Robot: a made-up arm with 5 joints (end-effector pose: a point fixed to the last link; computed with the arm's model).
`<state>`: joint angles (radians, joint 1 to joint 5).
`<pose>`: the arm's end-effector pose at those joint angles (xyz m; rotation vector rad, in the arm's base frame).
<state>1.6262 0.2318 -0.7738 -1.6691 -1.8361</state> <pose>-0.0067 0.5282 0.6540 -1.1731 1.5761 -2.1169</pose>
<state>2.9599 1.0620 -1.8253 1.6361 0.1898</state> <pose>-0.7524 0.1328 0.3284 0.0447 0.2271 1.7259</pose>
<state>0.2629 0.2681 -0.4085 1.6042 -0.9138</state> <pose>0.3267 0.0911 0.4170 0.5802 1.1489 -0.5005</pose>
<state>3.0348 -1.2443 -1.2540 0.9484 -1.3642</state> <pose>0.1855 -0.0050 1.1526 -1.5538 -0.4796 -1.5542</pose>
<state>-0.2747 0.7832 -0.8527 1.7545 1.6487</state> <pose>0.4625 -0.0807 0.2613 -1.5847 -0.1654 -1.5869</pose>
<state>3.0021 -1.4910 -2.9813 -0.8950 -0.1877</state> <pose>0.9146 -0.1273 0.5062 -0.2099 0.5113 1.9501</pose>
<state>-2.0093 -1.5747 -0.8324 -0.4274 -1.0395</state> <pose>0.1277 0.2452 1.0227 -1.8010 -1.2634 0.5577</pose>
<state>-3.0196 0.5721 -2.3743 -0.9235 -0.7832</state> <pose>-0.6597 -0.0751 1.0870 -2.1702 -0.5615 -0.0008</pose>
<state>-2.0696 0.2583 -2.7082 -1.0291 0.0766</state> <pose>-0.1194 -0.2774 1.3328 -1.1811 -1.9485 1.7662</pose>
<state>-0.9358 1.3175 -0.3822 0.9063 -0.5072</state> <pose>0.0827 -0.0692 0.1339 0.8590 1.1093 -1.8326</pose>
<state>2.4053 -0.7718 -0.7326 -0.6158 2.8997</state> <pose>-0.1479 0.1326 1.0244 0.3534 1.4242 -1.7519</pose>
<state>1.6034 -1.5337 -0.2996 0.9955 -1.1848</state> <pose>0.0211 0.0352 0.7914 1.4989 0.0095 1.9613</pose>
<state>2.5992 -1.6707 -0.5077 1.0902 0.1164</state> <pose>0.0879 -0.0514 0.8552 2.0914 0.8603 1.0320</pose>
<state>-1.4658 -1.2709 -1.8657 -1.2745 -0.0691</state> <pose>-0.0294 0.5890 1.0970 0.6857 1.1040 -2.4608</pose>
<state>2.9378 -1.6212 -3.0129 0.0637 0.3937</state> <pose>0.9388 -0.2029 0.4158 -0.6405 -0.4369 1.5276</pose>
